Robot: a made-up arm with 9 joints. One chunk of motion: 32 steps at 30 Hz.
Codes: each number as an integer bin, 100 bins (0 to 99) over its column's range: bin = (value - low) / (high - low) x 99, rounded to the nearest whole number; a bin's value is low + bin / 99 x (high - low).
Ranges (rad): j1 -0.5..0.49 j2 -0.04..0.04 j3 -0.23..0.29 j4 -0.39..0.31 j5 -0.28..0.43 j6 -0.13..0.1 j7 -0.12..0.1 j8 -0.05..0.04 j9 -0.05..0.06
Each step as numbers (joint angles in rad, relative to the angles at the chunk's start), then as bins.
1 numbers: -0.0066 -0.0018 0.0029 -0.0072 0.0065 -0.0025 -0.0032 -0.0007 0.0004
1 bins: 49 47 44 54 40 55 53 54 45
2 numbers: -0.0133 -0.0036 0.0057 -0.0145 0.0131 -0.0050 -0.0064 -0.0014 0.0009
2 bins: 49 45 45 53 41 54 51 53 46
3 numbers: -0.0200 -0.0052 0.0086 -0.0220 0.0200 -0.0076 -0.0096 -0.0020 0.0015
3 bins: 48 43 45 52 42 53 50 53 46
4 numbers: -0.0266 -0.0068 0.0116 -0.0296 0.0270 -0.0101 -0.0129 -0.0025 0.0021
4 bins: 47 41 46 51 43 52 48 52 47
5 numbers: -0.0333 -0.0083 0.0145 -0.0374 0.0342 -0.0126 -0.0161 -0.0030 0.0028
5 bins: 47 39 47 50 44 51 47 52 48
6 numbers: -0.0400 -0.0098 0.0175 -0.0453 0.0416 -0.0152 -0.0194 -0.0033 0.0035
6 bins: 46 37 47 49 45 49 45 51 48
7 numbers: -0.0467 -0.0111 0.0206 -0.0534 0.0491 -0.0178 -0.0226 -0.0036 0.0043
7 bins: 45 36 48 48 46 48 44 51 49
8 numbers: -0.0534 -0.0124 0.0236 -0.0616 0.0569 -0.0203 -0.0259 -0.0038 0.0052
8 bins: 45 34 48 46 47 47 42 51 50
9 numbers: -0.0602 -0.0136 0.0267 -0.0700 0.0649 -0.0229 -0.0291 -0.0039 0.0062
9 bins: 44 33 49 45 48 46 41 51 51
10 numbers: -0.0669 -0.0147 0.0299 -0.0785 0.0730 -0.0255 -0.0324 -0.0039 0.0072
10 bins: 43 31 49 44 49 45 39 51 51
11 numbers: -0.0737 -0.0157 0.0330 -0.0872 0.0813 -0.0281 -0.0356 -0.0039 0.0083
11 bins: 43 30 50 43 50 44 38 51 52
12 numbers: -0.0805 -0.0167 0.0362 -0.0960 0.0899 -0.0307 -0.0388 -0.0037 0.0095
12 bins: 42 29 51 42 52 43 37 51 54
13 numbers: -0.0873 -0.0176 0.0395 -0.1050 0.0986 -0.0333 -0.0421 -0.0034 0.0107
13 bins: 41 28 51 40 53 42 35 51 55
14 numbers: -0.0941 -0.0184 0.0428 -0.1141 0.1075 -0.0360 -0.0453 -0.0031 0.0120
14 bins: 41 27 52 39 54 40 34 52 56
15 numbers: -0.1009 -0.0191 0.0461 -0.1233 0.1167 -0.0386 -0.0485 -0.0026 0.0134
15 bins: 40 26 53 38 55 39 32 52 57
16 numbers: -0.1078 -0.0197 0.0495 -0.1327 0.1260 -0.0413 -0.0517 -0.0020 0.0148
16 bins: 39 25 53 36 57 38 31 53 58
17 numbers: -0.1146 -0.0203 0.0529 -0.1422 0.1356 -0.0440 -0.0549 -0.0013 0.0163
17 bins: 39 24 54 35 58 37 29 54 60
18 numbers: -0.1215 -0.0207 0.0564 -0.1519 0.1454 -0.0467 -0.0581 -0.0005 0.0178
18 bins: 38 24 55 34 59 36 28 54 61
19 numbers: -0.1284 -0.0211 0.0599 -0.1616 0.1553 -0.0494 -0.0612 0.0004 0.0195
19 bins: 37 23 55 32 61 35 26 55 63
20 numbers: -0.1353 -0.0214 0.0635 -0.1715 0.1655 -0.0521 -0.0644 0.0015 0.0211
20 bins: 36 23 56 31 62 34 25 57 64
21 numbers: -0.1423 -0.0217 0.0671 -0.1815 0.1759 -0.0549 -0.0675 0.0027 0.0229
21 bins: 36 23 57 29 64 32 24 58 66
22 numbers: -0.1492 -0.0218 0.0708 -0.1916 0.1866 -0.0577 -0.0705 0.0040 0.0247
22 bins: 35 23 57 28 65 31 22 59 67
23 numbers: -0.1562 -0.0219 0.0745 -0.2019 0.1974 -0.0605 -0.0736 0.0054 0.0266
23 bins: 34 22 58 27 67 30 21 61 69
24 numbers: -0.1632 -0.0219 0.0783 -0.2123 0.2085 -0.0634 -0.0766 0.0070 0.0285
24 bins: 34 22 59 25 68 29 20 63 71
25 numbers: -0.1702 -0.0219 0.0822 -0.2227 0.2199 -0.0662 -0.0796 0.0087 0.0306
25 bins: 33 22 59 24 70 27 18 65 73
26 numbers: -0.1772 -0.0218 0.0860 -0.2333 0.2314 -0.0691 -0.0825 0.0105 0.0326
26 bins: 32 23 60 22 71 26 17 67 74
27 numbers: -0.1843 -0.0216 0.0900 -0.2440 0.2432 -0.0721 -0.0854 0.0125 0.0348
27 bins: 32 23 61 21 73 25 16 69 76
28 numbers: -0.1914 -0.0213 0.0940 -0.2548 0.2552 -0.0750 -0.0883 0.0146 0.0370
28 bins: 31 23 62 19 75 24 14 71 78
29 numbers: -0.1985 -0.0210 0.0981 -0.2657 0.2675 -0.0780 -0.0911 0.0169 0.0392
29 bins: 30 24 62 18 76 22 13 74 80
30 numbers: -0.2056 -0.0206 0.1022 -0.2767 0.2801 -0.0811 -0.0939 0.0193 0.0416
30 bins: 29 24 63 16 78 21 12 76 82
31 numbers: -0.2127 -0.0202 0.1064 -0.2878 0.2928 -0.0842 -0.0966 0.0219 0.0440
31 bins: 29 25 64 14 80 20 11 79 85
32 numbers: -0.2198 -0.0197 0.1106 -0.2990 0.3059 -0.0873 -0.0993 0.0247 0.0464
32 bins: 28 25 65 13 82 18 9 82 87
